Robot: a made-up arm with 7 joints. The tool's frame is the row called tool.
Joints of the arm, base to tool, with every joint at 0 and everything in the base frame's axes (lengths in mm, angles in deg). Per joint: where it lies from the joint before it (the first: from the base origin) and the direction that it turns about. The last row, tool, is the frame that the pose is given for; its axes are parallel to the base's.
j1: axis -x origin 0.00 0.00 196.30
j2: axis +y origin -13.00 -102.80 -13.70
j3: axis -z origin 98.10 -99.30 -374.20
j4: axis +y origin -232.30 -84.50 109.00
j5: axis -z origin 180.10 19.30 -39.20
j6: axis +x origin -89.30 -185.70 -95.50
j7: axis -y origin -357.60 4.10 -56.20
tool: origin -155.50 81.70 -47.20
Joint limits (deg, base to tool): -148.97..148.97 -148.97..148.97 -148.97..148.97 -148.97..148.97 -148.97..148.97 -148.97..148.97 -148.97..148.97
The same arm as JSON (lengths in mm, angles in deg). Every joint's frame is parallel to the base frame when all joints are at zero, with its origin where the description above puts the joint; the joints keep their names.
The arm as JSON. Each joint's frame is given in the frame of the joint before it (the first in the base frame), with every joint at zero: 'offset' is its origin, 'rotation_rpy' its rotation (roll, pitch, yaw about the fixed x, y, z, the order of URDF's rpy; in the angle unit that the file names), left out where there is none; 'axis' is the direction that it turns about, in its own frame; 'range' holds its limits. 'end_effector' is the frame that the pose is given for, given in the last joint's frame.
{
  "length_unit": "mm",
  "angle_unit": "deg",
  "chain": [
    {
      "id": "j1",
      "offset": [
        0.0,
        0.0,
        196.3
      ],
      "axis": [
        -1.0,
        0.0,
        0.0
      ],
      "range": [
        -148.97,
        148.97
      ]
    },
    {
      "id": "j2",
      "offset": [
        -13.0,
        -102.8,
        -13.7
      ],
      "axis": [
        0.0,
        1.0,
        0.0
      ],
      "range": [
        -148.97,
        148.97
      ]
    },
    {
      "id": "j3",
      "offset": [
        98.1,
        -99.3,
        -374.2
      ],
      "axis": [
        0.0,
        0.0,
        -1.0
      ],
      "range": [
        -148.97,
        148.97
      ]
    },
    {
      "id": "j4",
      "offset": [
        -232.3,
        -84.5,
        109.0
      ],
      "axis": [
        0.0,
        1.0,
        0.0
      ],
      "range": [
        -148.97,
        148.97
      ]
    },
    {
      "id": "j5",
      "offset": [
        180.1,
        19.3,
        -39.2
      ],
      "axis": [
        0.0,
        0.0,
        -1.0
      ],
      "range": [
        -148.97,
        148.97
      ]
    },
    {
      "id": "j6",
      "offset": [
        -89.3,
        -185.7,
        -95.5
      ],
      "axis": [
        1.0,
        0.0,
        0.0
      ],
      "range": [
        -148.97,
        148.97
      ]
    },
    {
      "id": "j7",
      "offset": [
        -357.6,
        4.1,
        -56.2
      ],
      "axis": [
        0.0,
        -1.0,
        0.0
      ],
      "range": [
        -148.97,
        148.97
      ]
    }
  ],
  "end_effector": {
    "offset": [
      -155.5,
      81.7,
      -47.2
    ]
  }
}

